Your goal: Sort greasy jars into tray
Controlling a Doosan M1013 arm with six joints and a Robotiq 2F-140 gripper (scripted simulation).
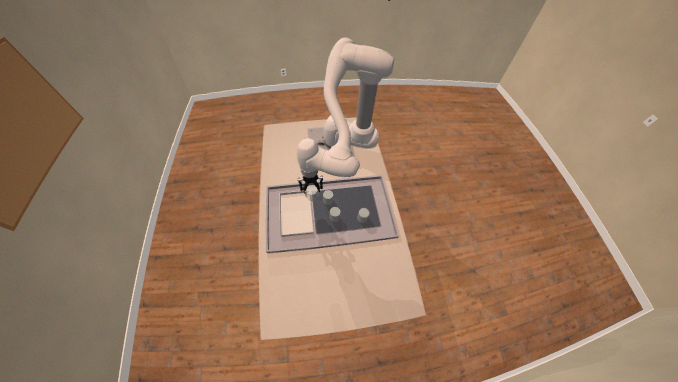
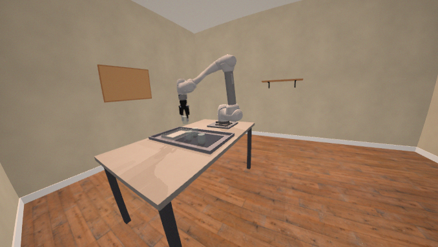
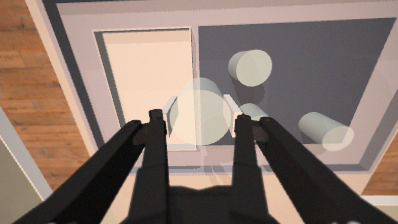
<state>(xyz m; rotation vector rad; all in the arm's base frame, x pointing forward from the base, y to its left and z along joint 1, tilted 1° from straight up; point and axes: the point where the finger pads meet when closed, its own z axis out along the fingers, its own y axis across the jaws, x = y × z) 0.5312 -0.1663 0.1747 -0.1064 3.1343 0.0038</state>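
Right now the cream tray is 18 cm below my hand, 12 cm to the right of it and 4 cm ahead of it. From my hand the other things lie so: dark drying mat (20 cm to the left, 19 cm below, 2 cm ahead); then steel table top (19 cm below, 10 cm to the left, 4 cm ahead).
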